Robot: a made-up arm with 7 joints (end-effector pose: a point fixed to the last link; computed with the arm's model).
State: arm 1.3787 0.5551 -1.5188 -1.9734 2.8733 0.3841 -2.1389
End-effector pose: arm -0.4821 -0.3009 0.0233 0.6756 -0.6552 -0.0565 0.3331
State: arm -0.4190 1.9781 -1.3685 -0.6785 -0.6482 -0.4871 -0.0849
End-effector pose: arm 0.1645 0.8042 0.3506 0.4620 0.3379 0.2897 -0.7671
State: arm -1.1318 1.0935 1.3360 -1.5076 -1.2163 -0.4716 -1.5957
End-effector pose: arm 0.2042 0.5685 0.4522 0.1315 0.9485 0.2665 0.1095
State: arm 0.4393 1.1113 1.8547 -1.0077 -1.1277 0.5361 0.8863
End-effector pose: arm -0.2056 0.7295 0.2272 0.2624 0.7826 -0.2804 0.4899
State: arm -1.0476 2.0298 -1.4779 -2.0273 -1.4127 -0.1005 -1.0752
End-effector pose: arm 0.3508 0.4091 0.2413 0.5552 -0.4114 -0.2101 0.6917
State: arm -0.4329 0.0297 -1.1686 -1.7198 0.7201 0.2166 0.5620
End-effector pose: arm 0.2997 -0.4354 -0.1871 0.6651 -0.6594 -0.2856 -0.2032
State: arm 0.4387 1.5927 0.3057 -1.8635 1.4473 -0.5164 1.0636
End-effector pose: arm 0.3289 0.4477 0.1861 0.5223 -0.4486 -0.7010 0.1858
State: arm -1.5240 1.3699 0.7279 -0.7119 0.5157 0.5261 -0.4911
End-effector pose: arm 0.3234 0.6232 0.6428 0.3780 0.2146 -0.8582 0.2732
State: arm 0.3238 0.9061 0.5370 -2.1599 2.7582 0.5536 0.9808
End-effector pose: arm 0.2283 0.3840 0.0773 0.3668 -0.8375 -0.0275 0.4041
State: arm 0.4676 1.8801 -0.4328 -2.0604 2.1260 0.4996 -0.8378
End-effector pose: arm 0.2289 0.4441 0.0523 0.9315 -0.1613 -0.1071 -0.3081
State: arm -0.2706 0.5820 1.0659 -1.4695 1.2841 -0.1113 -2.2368
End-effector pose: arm 0.3095 0.5511 -0.0239 0.4766 0.7610 -0.4369 0.0543
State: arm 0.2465 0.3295 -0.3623 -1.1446 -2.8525 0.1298 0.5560
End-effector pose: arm 0.1765 0.0868 -0.5149 0.1738 0.4323 -0.1544 -0.8713
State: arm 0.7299 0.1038 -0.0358 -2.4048 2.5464 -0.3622 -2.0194
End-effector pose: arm 0.0631 0.0118 -0.1991 0.6996 -0.0092 -0.6598 0.2740
